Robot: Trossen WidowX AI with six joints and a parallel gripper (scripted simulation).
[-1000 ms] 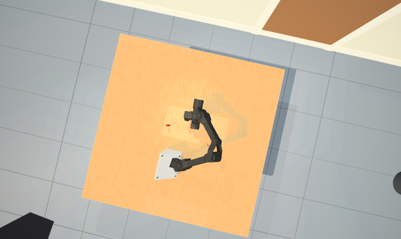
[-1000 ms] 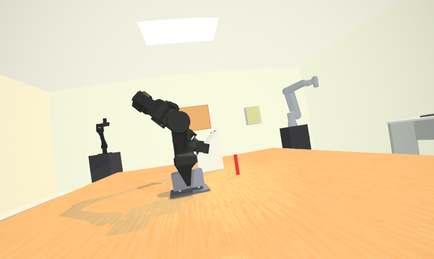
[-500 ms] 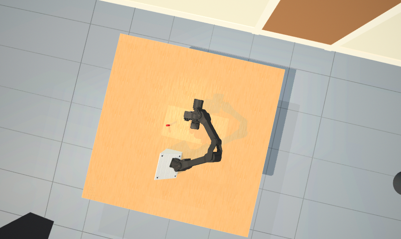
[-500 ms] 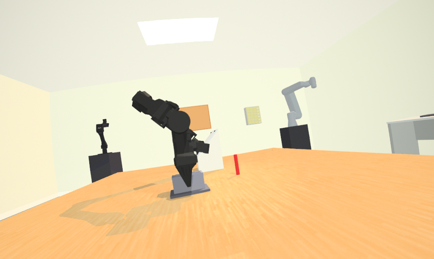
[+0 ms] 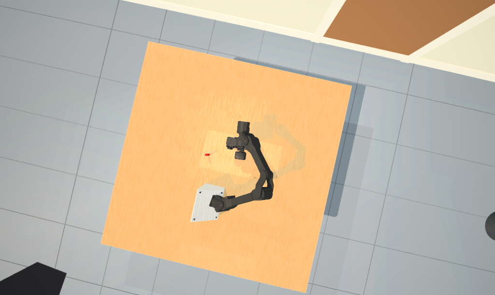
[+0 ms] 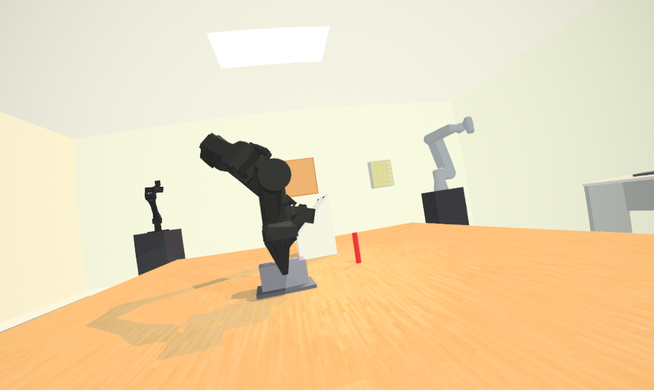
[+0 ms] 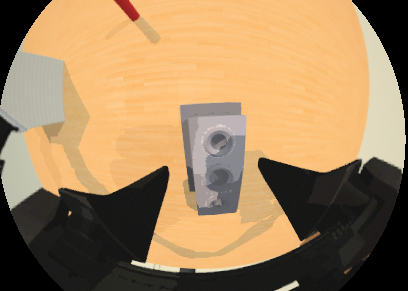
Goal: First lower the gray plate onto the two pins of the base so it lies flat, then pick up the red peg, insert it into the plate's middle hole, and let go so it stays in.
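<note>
My gripper tip is right at the gray plate. Also, from my gripper tip: red peg 130 mm behind, 180 mm to the left; base 30 mm below.
</note>
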